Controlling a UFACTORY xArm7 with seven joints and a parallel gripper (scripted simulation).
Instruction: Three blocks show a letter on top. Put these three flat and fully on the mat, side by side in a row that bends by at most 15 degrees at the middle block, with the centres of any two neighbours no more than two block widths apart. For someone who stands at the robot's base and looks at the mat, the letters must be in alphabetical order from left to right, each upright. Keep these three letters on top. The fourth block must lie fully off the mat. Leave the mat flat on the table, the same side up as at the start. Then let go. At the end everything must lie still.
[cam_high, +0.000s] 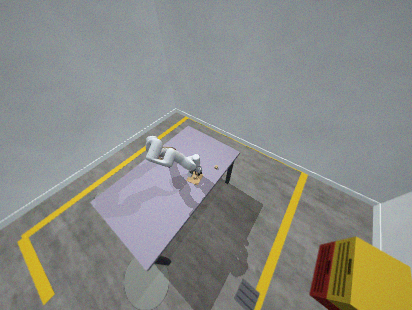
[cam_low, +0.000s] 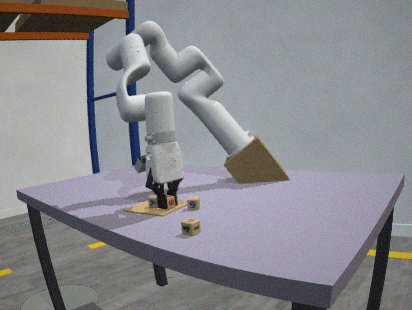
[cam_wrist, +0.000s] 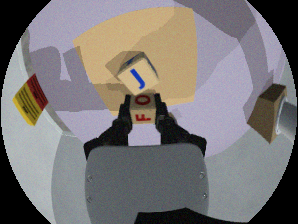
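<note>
Right now my hand is 1 cm past the tan mat, 5 cm to the left of it and 3 cm above it.
</note>
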